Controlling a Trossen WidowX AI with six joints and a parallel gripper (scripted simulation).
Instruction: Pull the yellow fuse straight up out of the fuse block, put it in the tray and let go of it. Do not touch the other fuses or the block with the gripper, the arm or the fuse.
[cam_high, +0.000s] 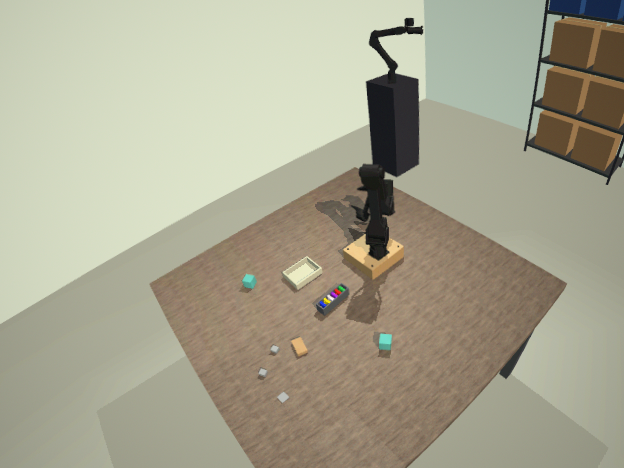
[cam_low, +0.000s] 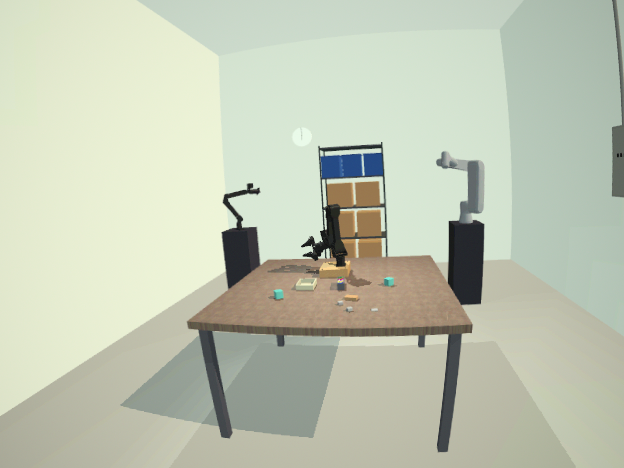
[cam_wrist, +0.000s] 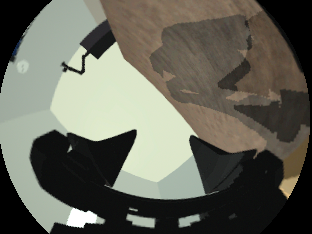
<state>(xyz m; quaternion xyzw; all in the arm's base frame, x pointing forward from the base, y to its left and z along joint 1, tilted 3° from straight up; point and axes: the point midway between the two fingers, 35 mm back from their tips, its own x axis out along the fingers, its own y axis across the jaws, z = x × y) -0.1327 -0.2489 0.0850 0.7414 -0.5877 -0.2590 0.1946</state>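
The yellow fuse is 420 mm ahead of my gripper tip, 320 mm to the left of it and 100 mm below it. Round my gripper tip: cream tray 400 mm ahead, 110 mm to the left, 130 mm below.
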